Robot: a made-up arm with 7 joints. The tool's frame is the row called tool. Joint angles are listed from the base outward. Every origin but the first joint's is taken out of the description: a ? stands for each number. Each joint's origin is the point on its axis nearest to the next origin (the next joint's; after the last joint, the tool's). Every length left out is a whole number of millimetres.
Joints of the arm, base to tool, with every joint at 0 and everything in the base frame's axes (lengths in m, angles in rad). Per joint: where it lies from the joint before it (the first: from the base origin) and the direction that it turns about. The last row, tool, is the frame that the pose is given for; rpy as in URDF.
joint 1: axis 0 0 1 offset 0 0 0.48
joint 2: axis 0 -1 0 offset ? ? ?
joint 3: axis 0 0 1 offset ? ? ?
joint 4: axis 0 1 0 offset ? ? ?
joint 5: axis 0 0 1 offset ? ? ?
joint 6: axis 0 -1 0 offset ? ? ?
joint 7: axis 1 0 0 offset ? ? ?
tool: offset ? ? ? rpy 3.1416 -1.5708 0
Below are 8 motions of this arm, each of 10 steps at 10 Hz.
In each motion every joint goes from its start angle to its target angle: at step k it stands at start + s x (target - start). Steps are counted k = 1, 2, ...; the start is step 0. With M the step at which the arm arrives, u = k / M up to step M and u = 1 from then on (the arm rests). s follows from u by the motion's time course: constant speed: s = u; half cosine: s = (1 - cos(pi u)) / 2; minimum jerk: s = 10 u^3 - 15 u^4 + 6 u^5.
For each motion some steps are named. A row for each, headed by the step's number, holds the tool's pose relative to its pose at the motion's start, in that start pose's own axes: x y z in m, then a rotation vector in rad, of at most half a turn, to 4 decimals.
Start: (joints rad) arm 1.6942 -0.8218 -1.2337 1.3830 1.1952 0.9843 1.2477
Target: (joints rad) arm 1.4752 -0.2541 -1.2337 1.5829 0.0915 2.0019 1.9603
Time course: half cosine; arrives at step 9
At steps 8, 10:
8: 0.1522 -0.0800 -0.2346 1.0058 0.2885 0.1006
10: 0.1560 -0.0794 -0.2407 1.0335 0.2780 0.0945

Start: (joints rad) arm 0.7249 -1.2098 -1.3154 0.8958 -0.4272 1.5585 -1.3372
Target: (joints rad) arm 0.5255 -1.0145 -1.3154 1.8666 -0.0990 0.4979 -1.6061
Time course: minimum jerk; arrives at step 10
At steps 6, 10:
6: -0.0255 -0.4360 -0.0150 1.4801 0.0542 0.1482
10: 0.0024 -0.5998 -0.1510 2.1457 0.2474 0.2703

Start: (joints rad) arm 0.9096 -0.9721 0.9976 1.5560 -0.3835 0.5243 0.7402
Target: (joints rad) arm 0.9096 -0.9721 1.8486 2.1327 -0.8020 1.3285 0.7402
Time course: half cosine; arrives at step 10
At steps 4, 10:
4: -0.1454 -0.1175 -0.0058 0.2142 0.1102 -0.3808
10: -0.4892 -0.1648 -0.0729 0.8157 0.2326 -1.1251

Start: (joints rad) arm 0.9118 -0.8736 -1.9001 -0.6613 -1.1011 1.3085 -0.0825
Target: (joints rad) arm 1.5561 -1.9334 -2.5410 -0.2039 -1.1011 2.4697 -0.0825
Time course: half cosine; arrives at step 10
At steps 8, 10:
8: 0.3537 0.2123 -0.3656 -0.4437 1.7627 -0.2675
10: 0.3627 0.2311 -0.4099 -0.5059 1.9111 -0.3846

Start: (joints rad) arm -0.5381 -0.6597 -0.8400 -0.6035 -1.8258 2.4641 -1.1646
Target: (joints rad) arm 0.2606 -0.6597 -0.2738 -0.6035 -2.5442 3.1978 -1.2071
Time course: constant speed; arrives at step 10
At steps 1, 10:
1: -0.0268 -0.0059 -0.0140 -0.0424 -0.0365 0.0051
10: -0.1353 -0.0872 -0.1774 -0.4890 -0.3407 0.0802

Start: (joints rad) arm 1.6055 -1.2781 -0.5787 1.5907 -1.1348 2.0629 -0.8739
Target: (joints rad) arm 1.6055 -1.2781 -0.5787 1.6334 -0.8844 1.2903 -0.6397
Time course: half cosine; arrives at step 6
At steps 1, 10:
1: -0.0016 -0.0017 0.0034 0.0370 -0.0383 0.0318
10: -0.0331 -0.0448 0.0407 0.5544 -0.5726 0.4813

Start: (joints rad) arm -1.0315 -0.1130 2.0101 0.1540 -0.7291 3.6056 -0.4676
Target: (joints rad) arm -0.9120 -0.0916 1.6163 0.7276 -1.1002 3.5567 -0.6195
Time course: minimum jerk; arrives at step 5
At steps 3, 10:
3: 0.0777 -0.0488 -0.0959 0.4034 -0.1593 0.3288
10: 0.1246 -0.0525 -0.1397 0.5824 -0.2189 0.4874

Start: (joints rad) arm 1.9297 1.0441 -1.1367 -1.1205 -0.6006 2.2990 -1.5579
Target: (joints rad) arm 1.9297 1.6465 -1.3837 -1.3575 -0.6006 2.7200 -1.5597
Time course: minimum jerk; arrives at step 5
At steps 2, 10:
2: -0.0454 0.0353 0.0131 -0.2552 0.0830 -0.1958
10: -0.0992 0.1147 0.0247 -0.7643 0.4026 -0.5445

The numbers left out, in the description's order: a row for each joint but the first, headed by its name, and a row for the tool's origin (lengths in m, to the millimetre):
joint 2: 0 -0.063 0
joint 3: 0 0 0.241
joint 4: 0.012 0.057 0
joint 5: -0.031 0 0.44
joint 6: 0 -0.071 0
joint 7: 0.01 0 0.075
tool: 0 0 0

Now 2 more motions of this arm.
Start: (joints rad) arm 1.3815 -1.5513 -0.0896 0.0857 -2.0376 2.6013 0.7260
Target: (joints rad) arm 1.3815 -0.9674 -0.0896 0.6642 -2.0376 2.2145 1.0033
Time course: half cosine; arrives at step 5
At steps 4, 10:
4: 0.0467 0.0877 -0.0614 -0.2950 -0.2575 0.2712
10: 0.0532 0.0941 -0.0693 -0.3302 -0.2796 0.2997

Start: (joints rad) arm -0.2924 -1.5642 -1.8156 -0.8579 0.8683 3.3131 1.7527
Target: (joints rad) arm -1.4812 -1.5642 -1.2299 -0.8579 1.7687 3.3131 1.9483
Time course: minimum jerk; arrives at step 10
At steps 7, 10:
7: 0.0918 -0.4807 -0.1452 0.1922 0.7280 -1.0956
10: 0.0696 -0.5788 -0.1293 0.3252 0.7314 -1.3141

